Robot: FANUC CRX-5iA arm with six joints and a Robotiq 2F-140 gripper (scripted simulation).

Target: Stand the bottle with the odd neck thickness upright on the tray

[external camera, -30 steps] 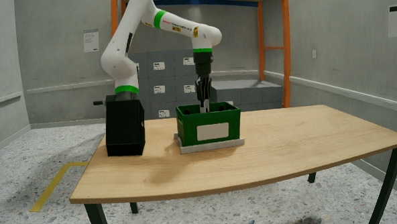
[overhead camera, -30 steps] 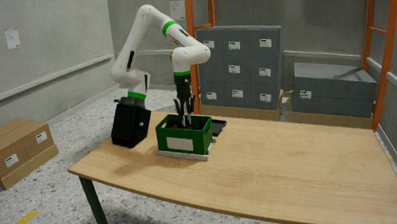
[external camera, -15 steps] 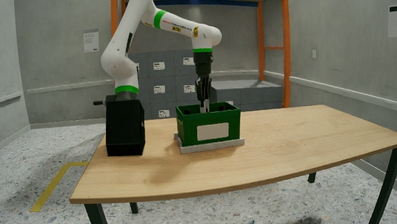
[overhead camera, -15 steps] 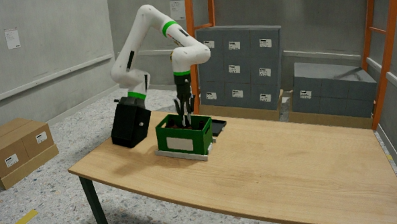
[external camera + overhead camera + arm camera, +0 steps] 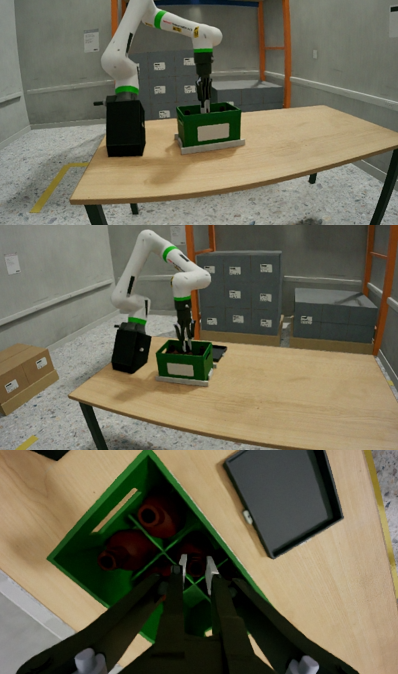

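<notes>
The green crate lies 9 cm below my hand, 4 cm to the right of it and 1 cm ahead of it. Round my hand: brown bottle (9 cm below, 9 cm behind, 2 cm to the right); dark tray (24 cm to the left, 16 cm below, 1 cm behind).
</notes>
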